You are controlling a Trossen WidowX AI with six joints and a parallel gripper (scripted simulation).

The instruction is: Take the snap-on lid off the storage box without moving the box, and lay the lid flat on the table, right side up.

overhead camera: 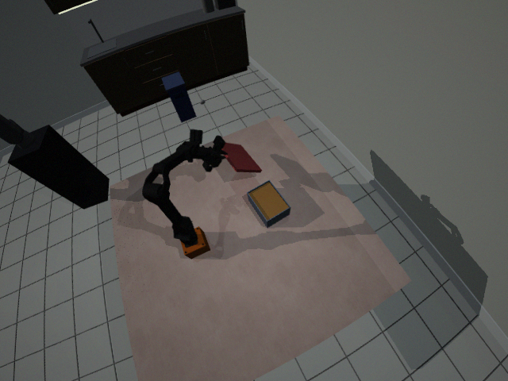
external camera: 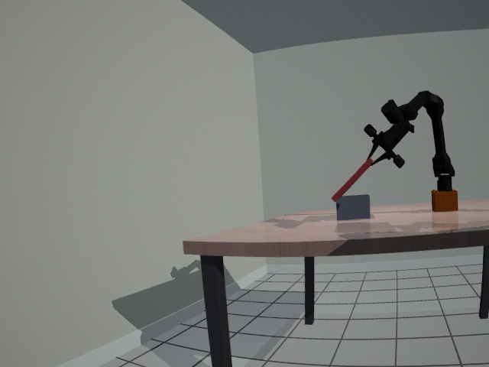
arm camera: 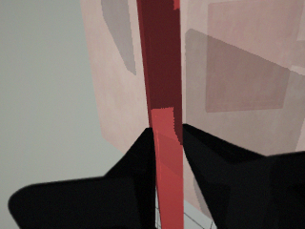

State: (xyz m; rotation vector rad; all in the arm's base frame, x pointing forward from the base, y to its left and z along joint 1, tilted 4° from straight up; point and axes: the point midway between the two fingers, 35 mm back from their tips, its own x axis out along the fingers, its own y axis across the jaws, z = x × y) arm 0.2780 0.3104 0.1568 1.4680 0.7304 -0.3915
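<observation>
The red lid lies 60 mm ahead of my gripper tip, 10 mm to the left of it and 50 mm below it. Round my gripper tip: storage box 120 mm ahead, 260 mm to the right, 160 mm below.
</observation>
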